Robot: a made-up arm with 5 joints.
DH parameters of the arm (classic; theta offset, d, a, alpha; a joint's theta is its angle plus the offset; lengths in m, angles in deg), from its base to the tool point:
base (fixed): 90 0.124 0 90
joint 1: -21.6 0 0.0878 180
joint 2: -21.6 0.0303 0.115 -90
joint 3: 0 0.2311 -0.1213 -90
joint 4: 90 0.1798 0.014 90
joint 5: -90 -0.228 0.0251 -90
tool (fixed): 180 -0.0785 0 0
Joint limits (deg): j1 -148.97..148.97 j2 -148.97..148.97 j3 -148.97..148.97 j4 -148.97..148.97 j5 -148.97..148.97
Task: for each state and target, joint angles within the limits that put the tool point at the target. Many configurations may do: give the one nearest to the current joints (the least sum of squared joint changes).
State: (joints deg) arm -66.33 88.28 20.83 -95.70 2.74
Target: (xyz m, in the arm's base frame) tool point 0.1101 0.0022 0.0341
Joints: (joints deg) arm -72.88 87.77 6.86 -109.67 0.47
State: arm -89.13 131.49 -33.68 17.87 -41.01
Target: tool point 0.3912 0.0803 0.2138
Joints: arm -94.57 135.04 -46.73 -17.56 -67.30
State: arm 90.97 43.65 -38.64 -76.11 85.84
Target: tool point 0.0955 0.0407 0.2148
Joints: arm 90.90 43.82 -13.25 -80.67 83.79
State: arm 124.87 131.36 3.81 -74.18 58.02
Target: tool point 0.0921 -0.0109 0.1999
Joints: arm 131.63 141.78 -12.69 -90.40 62.62
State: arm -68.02 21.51 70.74 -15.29 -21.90
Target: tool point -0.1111 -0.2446 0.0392
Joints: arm -31.24 -6.04 40.07 -39.16 -18.92
